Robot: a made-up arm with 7 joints. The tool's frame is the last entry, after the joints.
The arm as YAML. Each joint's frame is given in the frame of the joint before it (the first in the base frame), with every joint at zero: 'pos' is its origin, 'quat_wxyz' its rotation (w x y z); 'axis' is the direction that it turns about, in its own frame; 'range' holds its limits. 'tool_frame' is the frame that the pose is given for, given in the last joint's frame.
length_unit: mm
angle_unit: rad
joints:
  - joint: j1
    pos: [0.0, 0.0, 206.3]
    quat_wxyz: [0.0, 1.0, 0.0, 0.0]
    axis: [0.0, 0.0, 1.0]
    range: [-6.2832, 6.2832]
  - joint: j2
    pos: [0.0, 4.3, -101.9]
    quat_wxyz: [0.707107, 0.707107, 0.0, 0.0]
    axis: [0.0, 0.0, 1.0]
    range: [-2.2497, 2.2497]
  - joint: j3
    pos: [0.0, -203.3, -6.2]
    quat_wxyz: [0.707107, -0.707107, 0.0, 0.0]
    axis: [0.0, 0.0, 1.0]
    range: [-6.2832, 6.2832]
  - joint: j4
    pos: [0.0, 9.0, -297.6]
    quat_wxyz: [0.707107, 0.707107, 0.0, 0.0]
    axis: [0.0, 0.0, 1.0]
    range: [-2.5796, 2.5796]
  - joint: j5
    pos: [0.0, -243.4, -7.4]
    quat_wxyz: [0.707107, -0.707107, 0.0, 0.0]
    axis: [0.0, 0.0, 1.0]
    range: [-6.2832, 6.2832]
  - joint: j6
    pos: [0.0, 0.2, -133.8]
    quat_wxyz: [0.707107, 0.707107, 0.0, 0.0]
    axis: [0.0, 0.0, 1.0]
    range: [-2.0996, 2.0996]
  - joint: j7
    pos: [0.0, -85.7, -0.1]
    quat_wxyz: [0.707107, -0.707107, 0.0, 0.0]
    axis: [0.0, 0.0, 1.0]
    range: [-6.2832, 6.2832]
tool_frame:
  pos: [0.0, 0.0, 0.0]
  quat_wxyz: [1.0, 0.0, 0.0, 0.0]
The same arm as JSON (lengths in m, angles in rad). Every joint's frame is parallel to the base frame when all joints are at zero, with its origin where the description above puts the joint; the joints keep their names.
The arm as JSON. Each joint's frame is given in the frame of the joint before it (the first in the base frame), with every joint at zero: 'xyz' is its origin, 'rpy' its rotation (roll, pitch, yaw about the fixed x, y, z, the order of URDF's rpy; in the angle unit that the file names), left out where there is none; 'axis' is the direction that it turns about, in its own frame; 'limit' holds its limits. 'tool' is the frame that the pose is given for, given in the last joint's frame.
{"units": {"length": "m", "angle": "rad"}, "joints": [
  {"name": "j1", "type": "revolute", "origin": {"xyz": [0.0, 0.0, 0.2063]}, "axis": "-z", "limit": {"lower": -6.2832, "upper": 6.2832}},
  {"name": "j2", "type": "revolute", "origin": {"xyz": [0.0, -0.0043, 0.1019]}, "axis": "+y", "limit": {"lower": -2.2497, "upper": 2.2497}},
  {"name": "j3", "type": "revolute", "origin": {"xyz": [0.0, -0.0062, 0.2033]}, "axis": "-z", "limit": {"lower": -6.2832, "upper": 6.2832}},
  {"name": "j4", "type": "revolute", "origin": {"xyz": [0.0, -0.009, 0.2976]}, "axis": "+y", "limit": {"lower": -2.5796, "upper": 2.5796}},
  {"name": "j5", "type": "revolute", "origin": {"xyz": [0.0, -0.0074, 0.2434]}, "axis": "-z", "limit": {"lower": -6.2832, "upper": 6.2832}},
  {"name": "j6", "type": "revolute", "origin": {"xyz": [0.0, -0.0002, 0.1338]}, "axis": "+y", "limit": {"lower": -2.0996, "upper": 2.0996}},
  {"name": "j7", "type": "revolute", "origin": {"xyz": [0.0, -0.0001, 0.0857]}, "axis": "-z", "limit": {"lower": -6.2832, "upper": 6.2832}}
], "tool": {"origin": {"xyz": [0.0, 0.0, 0.0], "rpy": [3.1416, 0.0, 0.0]}}}

